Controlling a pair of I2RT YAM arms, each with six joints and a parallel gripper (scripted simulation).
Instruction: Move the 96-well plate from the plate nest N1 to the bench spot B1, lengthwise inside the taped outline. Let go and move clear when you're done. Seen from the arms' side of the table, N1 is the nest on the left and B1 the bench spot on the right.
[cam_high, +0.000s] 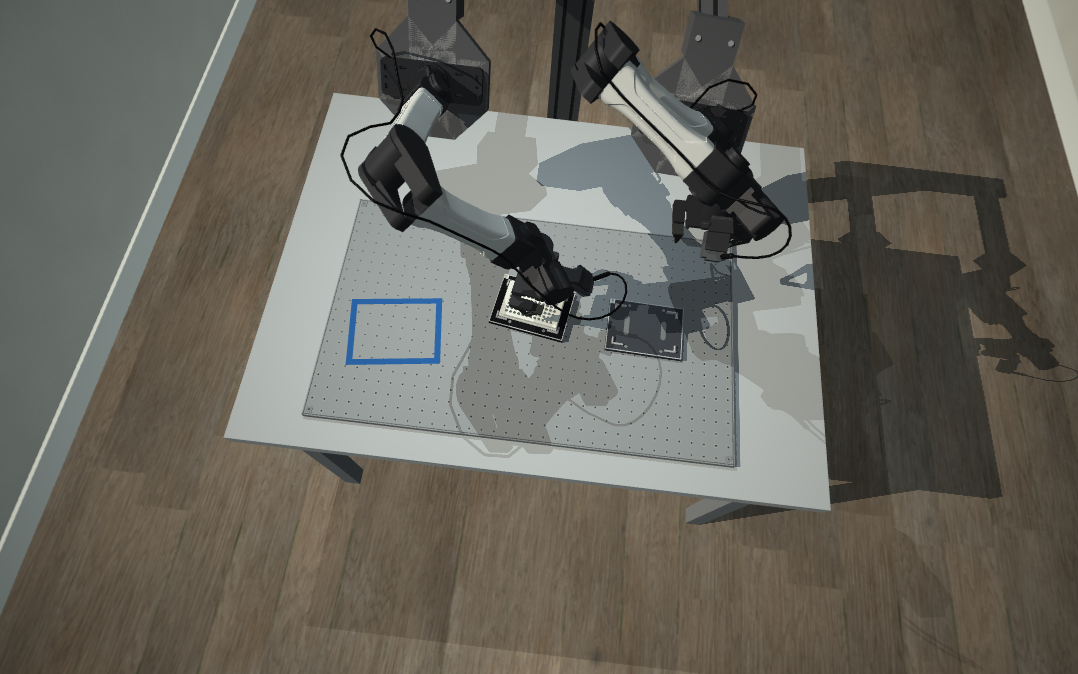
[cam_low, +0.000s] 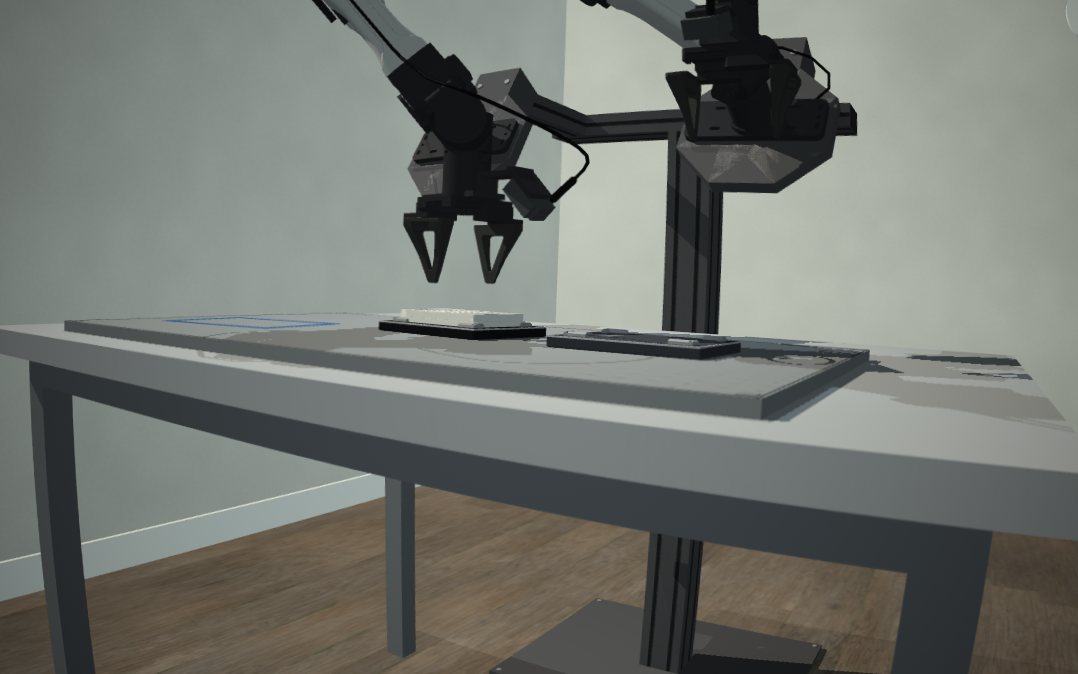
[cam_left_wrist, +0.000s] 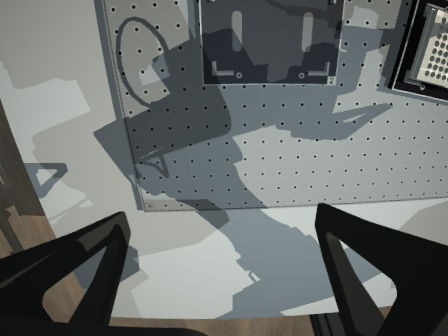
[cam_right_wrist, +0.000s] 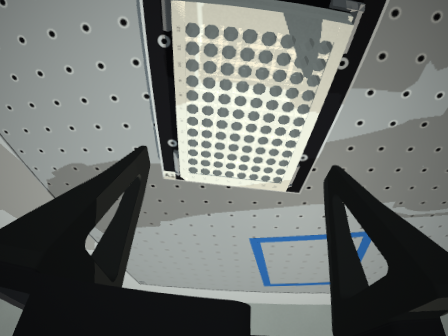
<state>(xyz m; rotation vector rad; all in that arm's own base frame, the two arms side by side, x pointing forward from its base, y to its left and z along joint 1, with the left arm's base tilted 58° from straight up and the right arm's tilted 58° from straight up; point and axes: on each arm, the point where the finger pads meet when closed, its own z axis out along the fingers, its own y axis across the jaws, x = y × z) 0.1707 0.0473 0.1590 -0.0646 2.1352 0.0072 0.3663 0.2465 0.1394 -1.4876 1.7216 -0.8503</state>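
Right now my right hand is 50 mm above the white 96-well plate. Round my right hand: grey nest N1: 250 mm to the left, 60 mm below, 10 mm ahead; then black nest: 60 mm below.
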